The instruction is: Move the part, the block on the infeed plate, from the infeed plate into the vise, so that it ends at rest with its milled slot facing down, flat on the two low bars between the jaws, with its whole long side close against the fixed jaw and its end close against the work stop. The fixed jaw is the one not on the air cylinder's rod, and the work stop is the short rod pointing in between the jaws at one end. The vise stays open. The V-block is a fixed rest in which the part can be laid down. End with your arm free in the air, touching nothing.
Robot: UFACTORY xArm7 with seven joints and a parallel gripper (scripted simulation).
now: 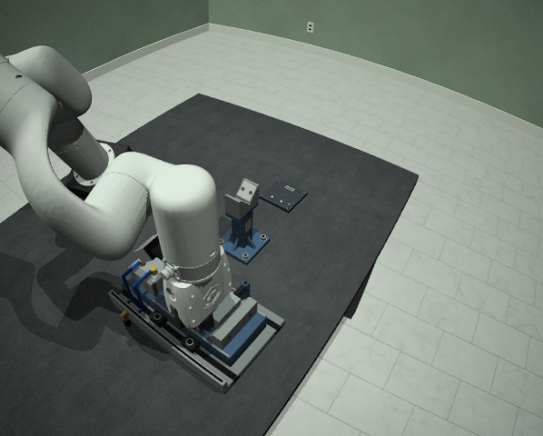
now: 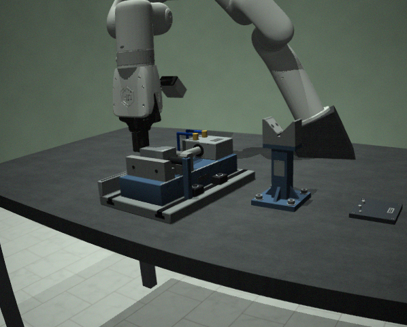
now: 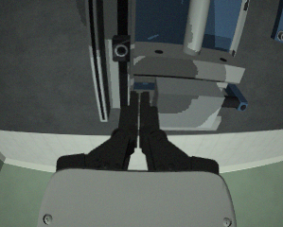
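Now: the part 4 cm to the left of my hand, 3 cm below it and 1 cm ahead of it. From my hand the other things lie so: work stop 9 cm to the left, 3 cm below, 2 cm ahead; then moving jaw 5 cm to the left, 4 cm below, 2 cm behind; then fixed jaw 4 cm to the left, 4 cm below, 4 cm ahead.
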